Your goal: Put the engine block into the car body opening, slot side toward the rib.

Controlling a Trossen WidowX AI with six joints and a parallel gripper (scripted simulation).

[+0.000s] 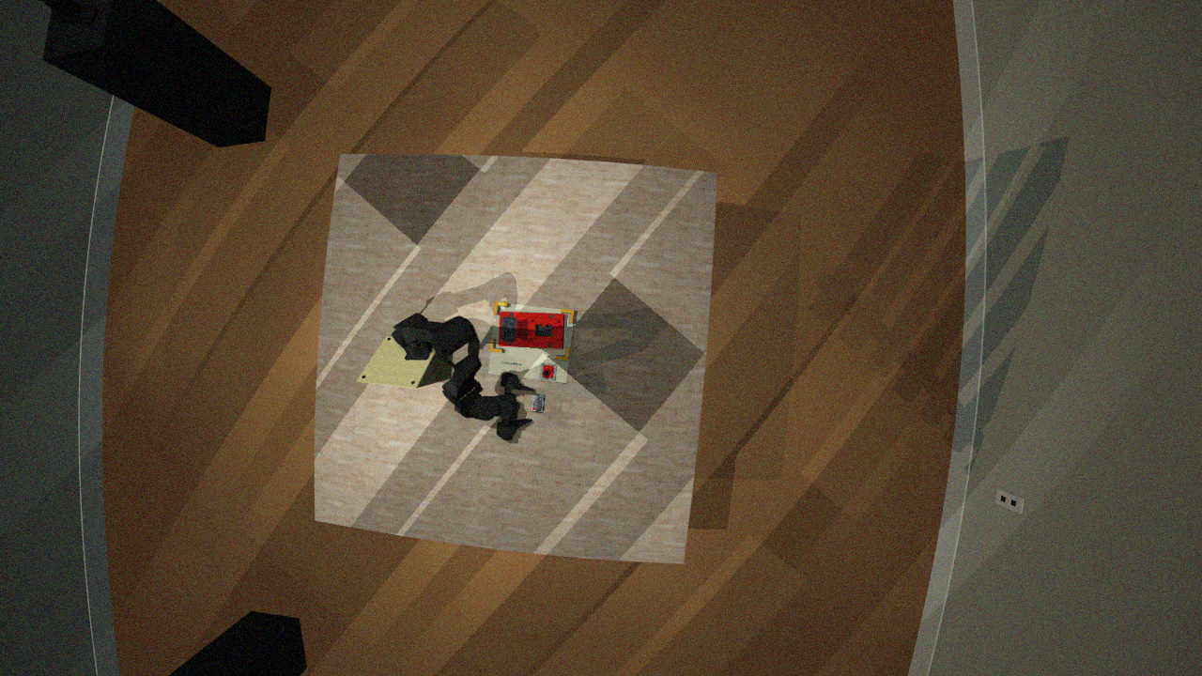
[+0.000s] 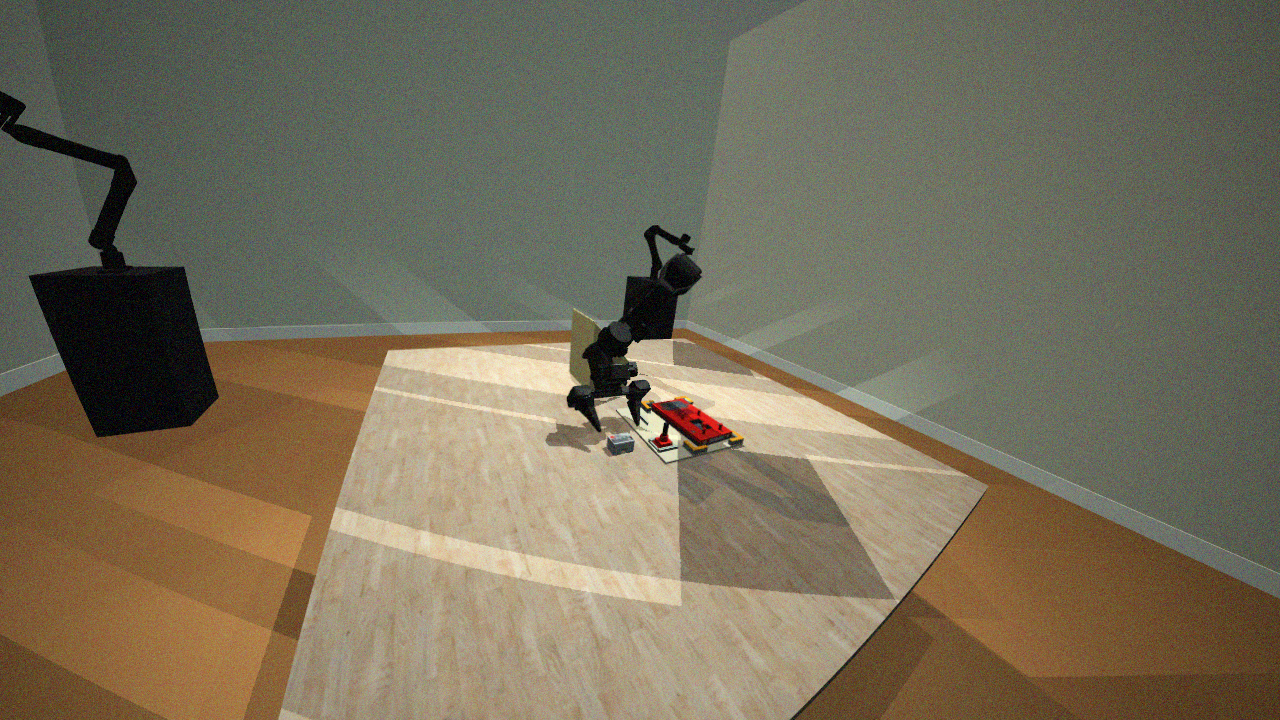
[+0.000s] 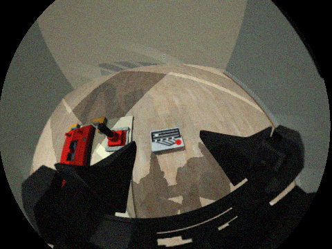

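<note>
Right now my gripper tip is 10 mm short of the engine block and 40 mm above it.
</note>
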